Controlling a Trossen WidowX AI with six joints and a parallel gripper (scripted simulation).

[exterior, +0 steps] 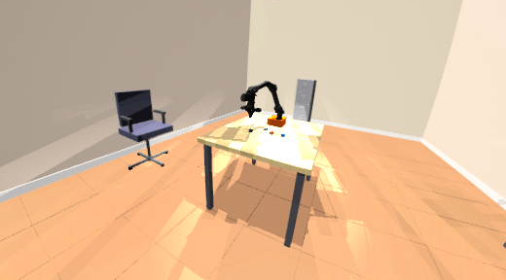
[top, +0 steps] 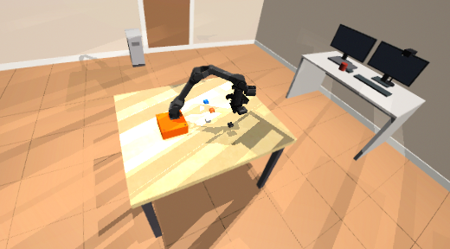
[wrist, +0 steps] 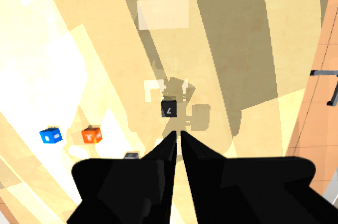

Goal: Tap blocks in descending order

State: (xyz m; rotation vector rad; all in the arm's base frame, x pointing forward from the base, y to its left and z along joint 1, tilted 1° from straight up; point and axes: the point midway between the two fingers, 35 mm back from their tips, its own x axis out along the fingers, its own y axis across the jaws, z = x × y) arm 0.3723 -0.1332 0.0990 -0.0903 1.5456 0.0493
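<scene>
Right now the grey block is 14 cm behind my gripper tip, 10 cm to the left of it and 12 cm below it. From my gripper tip the other things lie so: orange block (8 cm behind, 19 cm to the left, 12 cm below); black block (1 cm to the left, 12 cm below); blue block (9 cm behind, 30 cm to the left, 12 cm below).
</scene>
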